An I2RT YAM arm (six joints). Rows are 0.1 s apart.
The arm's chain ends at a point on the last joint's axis. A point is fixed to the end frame.
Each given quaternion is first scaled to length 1.
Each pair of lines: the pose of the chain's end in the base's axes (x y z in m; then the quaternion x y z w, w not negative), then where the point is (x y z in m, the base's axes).
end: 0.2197 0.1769 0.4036 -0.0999 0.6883 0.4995 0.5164
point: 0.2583 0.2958 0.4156
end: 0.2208 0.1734 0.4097 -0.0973 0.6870 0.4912 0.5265
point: 0.2618 0.2915 0.4217
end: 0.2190 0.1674 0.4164 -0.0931 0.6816 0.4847 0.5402
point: 0.2627 0.2844 0.4297
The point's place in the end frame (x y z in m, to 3 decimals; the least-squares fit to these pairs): 0.018 0.039 0.118
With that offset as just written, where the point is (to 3 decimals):
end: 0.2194 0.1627 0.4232 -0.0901 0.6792 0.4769 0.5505
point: 0.265 0.279 0.437
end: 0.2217 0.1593 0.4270 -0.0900 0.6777 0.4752 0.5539
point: 0.268 0.275 0.441
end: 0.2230 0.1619 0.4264 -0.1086 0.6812 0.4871 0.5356
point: 0.263 0.280 0.438
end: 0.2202 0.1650 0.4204 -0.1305 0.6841 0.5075 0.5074
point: 0.251 0.286 0.431
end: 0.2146 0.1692 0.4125 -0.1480 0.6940 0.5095 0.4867
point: 0.240 0.292 0.419
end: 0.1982 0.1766 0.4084 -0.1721 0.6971 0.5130 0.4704
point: 0.218 0.301 0.411
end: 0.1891 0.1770 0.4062 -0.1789 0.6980 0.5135 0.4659
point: 0.207 0.301 0.408
